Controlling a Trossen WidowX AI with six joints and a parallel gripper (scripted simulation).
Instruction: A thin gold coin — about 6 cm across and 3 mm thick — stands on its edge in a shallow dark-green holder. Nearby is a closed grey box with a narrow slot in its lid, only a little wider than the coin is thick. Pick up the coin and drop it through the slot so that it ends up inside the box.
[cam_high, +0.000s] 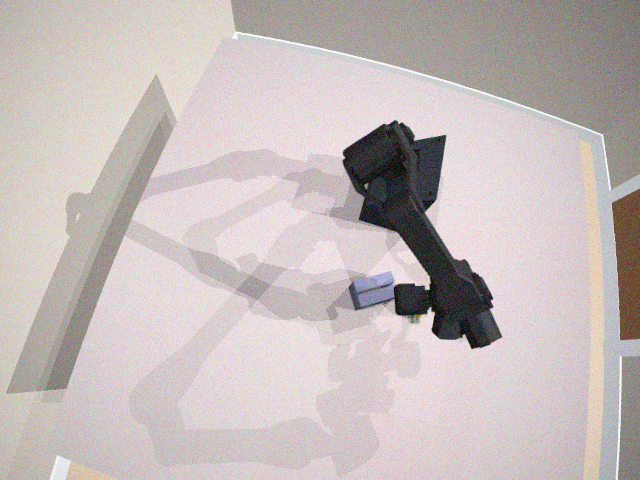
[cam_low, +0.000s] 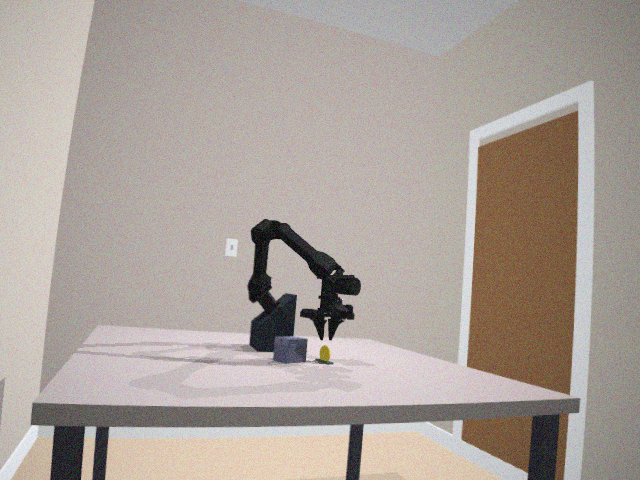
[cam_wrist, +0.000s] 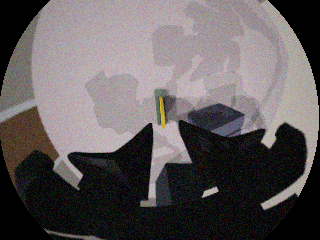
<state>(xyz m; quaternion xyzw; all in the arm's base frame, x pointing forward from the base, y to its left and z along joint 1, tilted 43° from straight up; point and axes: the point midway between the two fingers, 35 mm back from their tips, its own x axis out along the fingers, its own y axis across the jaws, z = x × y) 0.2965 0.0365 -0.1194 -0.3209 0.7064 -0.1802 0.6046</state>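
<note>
Now: the gold coin 50 mm below my gripper tip.
</note>
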